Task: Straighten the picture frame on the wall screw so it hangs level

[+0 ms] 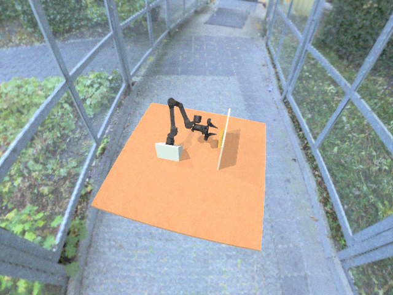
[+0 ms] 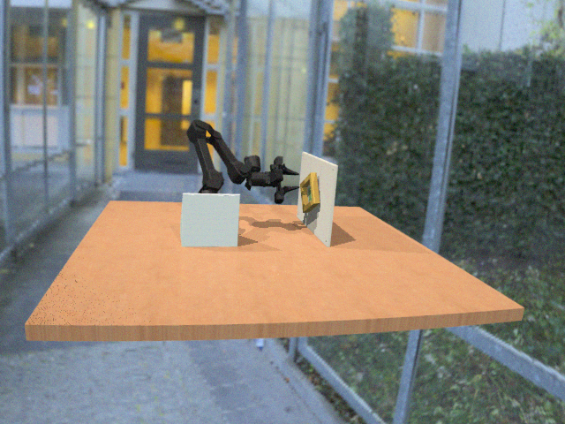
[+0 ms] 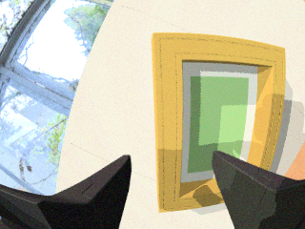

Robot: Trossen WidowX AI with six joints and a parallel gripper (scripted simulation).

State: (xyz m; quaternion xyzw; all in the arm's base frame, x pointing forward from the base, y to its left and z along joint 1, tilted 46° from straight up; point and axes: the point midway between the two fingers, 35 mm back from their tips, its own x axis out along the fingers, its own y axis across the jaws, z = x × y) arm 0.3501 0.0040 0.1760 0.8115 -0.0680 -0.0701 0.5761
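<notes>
Now: gripper tip 40 mm short of the picture frame, 30 mm to the left of it and 50 mm above it.
</notes>
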